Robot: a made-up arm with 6 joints. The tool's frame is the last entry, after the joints.
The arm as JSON. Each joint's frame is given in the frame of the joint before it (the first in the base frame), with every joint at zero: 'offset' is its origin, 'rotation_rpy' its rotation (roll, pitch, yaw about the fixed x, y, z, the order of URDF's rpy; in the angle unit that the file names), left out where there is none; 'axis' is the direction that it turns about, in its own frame. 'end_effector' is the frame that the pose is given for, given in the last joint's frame.
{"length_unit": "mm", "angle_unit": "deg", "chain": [
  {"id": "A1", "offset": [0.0, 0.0, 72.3], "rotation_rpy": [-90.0, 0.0, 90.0], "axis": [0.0, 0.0, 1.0]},
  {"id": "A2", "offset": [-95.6, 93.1, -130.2], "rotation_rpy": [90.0, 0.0, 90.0], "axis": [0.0, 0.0, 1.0]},
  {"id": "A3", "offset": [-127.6, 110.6, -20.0], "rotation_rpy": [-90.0, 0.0, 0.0], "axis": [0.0, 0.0, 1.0]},
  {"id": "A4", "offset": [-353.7, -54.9, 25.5], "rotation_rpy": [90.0, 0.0, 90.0], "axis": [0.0, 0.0, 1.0]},
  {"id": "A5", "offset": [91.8, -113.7, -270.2], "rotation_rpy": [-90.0, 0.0, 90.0], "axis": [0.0, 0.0, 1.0]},
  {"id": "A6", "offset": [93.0, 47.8, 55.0], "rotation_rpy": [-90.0, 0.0, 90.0], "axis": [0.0, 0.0, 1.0]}
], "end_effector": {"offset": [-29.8, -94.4, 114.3], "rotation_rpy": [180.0, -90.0, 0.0]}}
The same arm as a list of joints. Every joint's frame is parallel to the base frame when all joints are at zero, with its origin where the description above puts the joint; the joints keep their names.
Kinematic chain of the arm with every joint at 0, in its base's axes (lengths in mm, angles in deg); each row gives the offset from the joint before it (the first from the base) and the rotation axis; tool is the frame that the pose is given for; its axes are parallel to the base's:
A1: xyz 0 0 72.3 axis -x
A2: xyz 130.2 -95.6 -93.1 axis +y
A3: xyz -110.6 -20 127.6 axis -x
A4: xyz -25.5 54.9 353.7 axis -z
A5: xyz 113.7 -91.8 270.2 axis +y
A6: xyz -93 55 47.8 axis +x
tool: xyz 114.3 94.4 -29.8

